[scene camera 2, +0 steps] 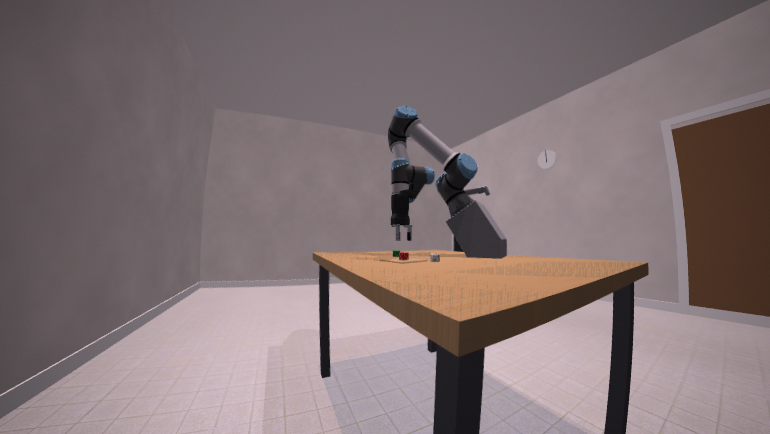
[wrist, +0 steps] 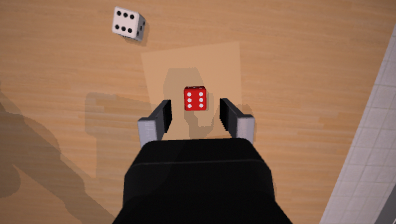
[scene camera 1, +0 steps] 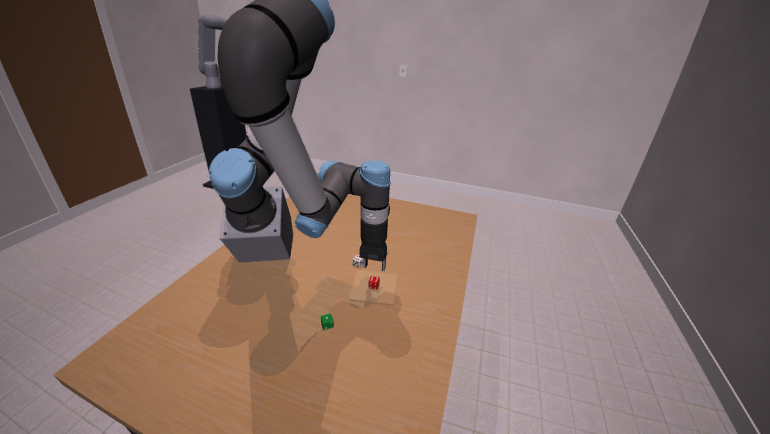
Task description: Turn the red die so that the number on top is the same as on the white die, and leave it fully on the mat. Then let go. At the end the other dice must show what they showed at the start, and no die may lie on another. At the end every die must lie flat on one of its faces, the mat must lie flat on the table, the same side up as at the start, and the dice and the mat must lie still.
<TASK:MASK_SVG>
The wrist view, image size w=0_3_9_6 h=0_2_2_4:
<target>my gripper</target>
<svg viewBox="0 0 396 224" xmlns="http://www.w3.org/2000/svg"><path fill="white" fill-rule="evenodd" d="M293 223L276 203L271 170L253 146L255 118L251 114L243 114L228 98L220 98L220 120L232 138L162 140L172 121L171 100L163 100L149 117L141 117L137 121L141 150L124 176L123 207L112 224Z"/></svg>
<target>white die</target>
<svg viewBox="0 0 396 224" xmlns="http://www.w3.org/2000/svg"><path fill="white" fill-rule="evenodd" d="M116 6L114 8L112 32L123 37L142 41L146 22L145 18L136 11Z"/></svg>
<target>tan mat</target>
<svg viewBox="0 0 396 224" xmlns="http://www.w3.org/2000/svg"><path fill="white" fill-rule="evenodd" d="M239 41L141 53L152 112L163 100L171 100L172 121L162 140L186 140L230 134L229 131L225 130L220 120L220 98L228 98L242 112ZM185 87L204 86L206 88L206 110L185 110Z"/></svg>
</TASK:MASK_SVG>
